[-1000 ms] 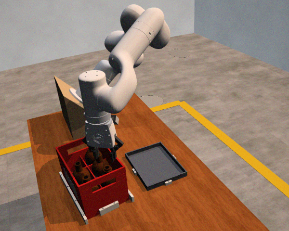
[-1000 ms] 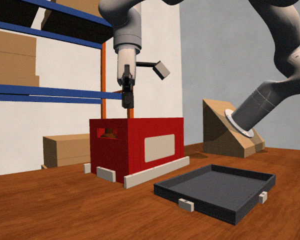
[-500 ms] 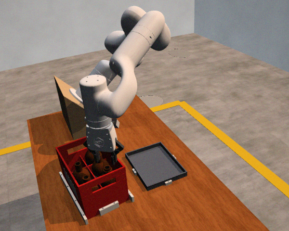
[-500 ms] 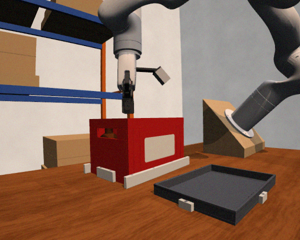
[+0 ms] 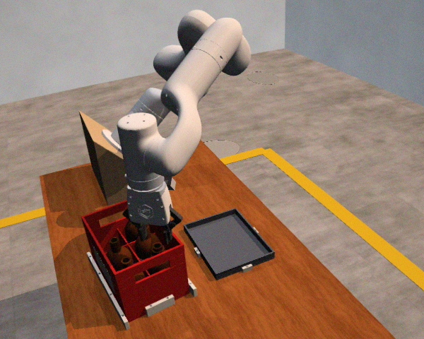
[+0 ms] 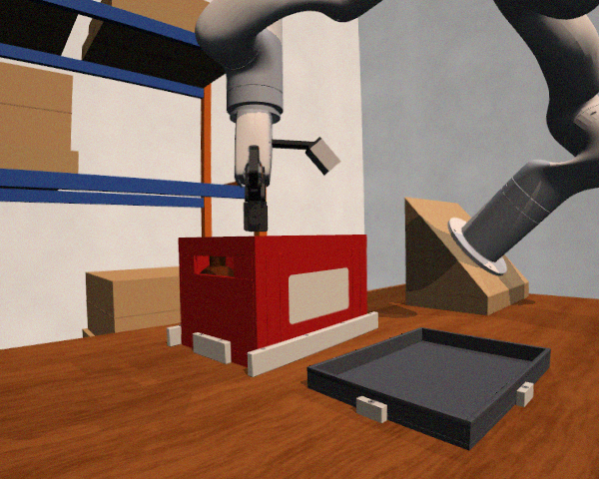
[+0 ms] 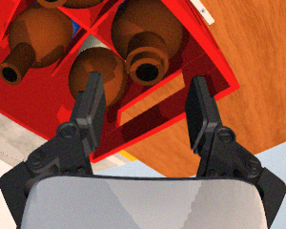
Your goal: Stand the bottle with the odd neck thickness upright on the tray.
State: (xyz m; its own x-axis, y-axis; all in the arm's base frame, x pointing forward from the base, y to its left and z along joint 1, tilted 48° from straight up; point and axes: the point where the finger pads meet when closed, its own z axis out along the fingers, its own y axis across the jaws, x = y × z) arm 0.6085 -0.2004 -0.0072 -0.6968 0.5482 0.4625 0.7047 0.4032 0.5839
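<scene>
Now: the brown bottle 11 cm below my hand, 9 cm to the right of it and 1 cm ahead of it. The rest, counted from my hand: red crate 12 cm below, 9 cm behind, 4 cm to the right; then dark grey tray 25 cm to the left, 19 cm below, 6 cm behind.
</scene>
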